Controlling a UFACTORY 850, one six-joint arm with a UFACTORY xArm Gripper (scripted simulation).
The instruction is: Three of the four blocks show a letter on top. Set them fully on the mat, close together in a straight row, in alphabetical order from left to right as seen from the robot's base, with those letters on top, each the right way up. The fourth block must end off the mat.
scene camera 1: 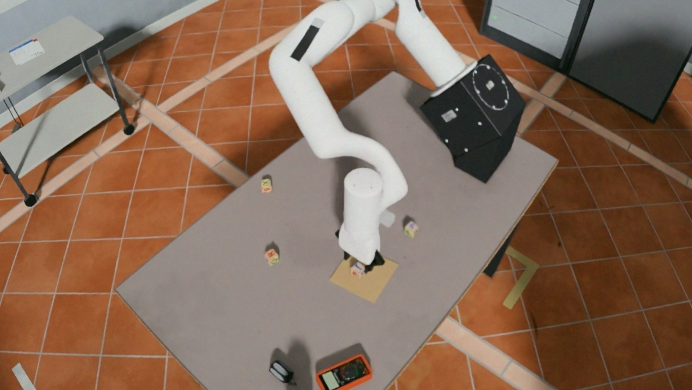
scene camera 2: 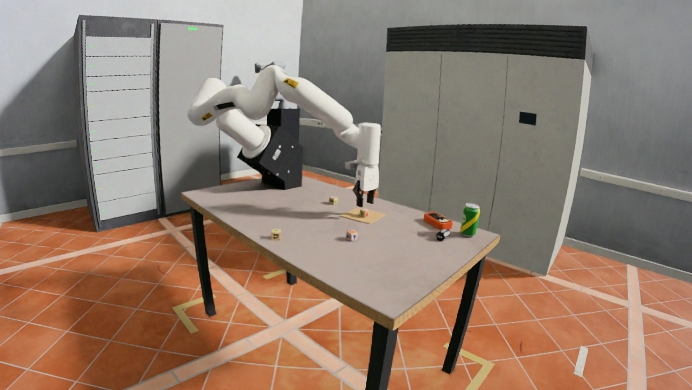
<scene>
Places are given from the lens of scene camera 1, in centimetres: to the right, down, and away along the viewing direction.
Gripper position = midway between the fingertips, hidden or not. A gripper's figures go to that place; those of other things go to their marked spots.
my gripper (scene camera 1: 358, 263): 3, 18, 131
tan mat (scene camera 1: 369, 286): 6, 25, 132
</scene>
